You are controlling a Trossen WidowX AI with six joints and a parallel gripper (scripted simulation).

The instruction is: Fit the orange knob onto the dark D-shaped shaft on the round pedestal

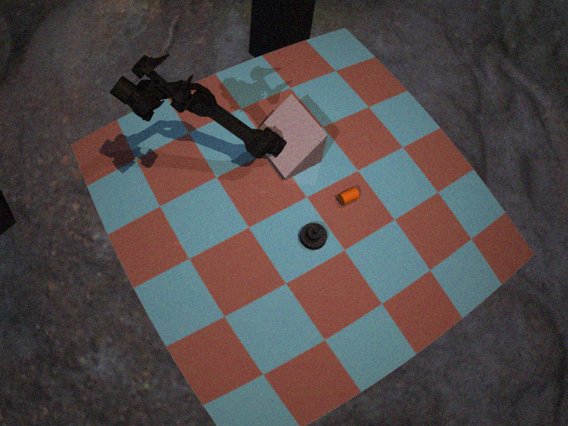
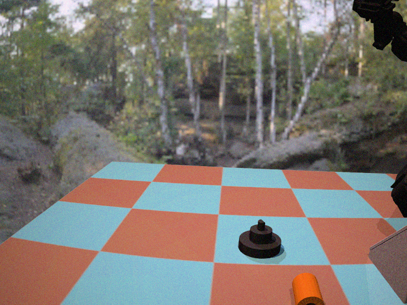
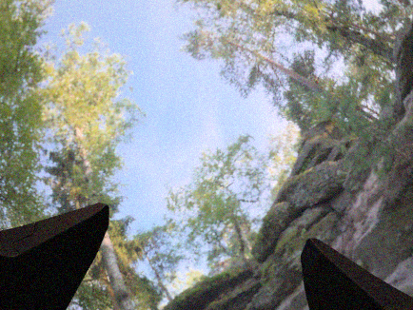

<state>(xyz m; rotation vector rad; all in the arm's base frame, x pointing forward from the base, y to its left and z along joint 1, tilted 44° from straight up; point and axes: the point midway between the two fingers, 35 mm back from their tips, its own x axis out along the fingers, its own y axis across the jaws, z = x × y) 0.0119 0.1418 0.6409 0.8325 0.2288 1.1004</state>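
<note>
Now: gripper tip 62 cm above the orange knob, 39 cm to the right of it and 32 cm short of it. The rest, counted from my gripper tip: dark pedestal: 61 cm below, 36 cm ahead, 21 cm to the left.
</note>
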